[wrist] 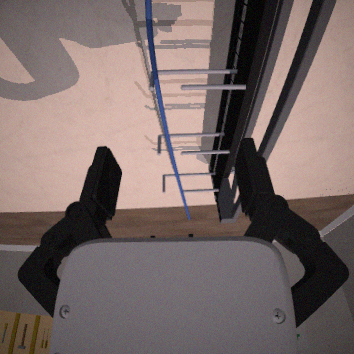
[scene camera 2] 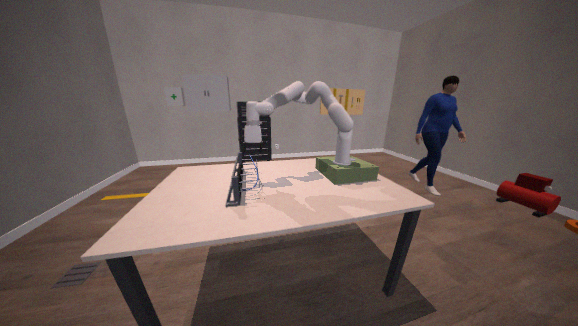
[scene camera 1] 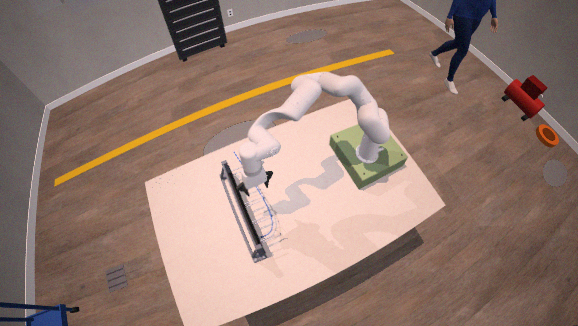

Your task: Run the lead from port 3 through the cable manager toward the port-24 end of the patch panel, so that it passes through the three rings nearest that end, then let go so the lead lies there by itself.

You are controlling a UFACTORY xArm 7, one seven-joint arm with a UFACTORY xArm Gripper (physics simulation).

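Note:
The patch panel (scene camera 1: 243, 210) (scene camera 2: 235, 181) (wrist: 254, 65) stands upright on the table, its wire rings sticking out on the robot's side. In the wrist view the blue lead (scene camera 1: 271, 215) (scene camera 2: 258, 175) (wrist: 159, 95) runs along the rings, and its free end extends past the last one. It crosses the outer corner of the upper ring (wrist: 195, 72) and lies within the outlines of the middle ring (wrist: 197, 134) and far ring (wrist: 195, 174). Whether it passes inside them is unclear. My gripper (scene camera 1: 256, 184) (wrist: 174, 154) is open above the panel's far end, fingers apart, not touching the lead.
The panel's end foot (wrist: 228, 202) is near the table edge. The arm stands on a green base block (scene camera 1: 380, 170) (scene camera 2: 352, 173) on the table (scene camera 1: 200, 280) (scene camera 2: 175, 225). A person (scene camera 1: 462, 35) (scene camera 2: 440, 120) is on the floor beyond the table.

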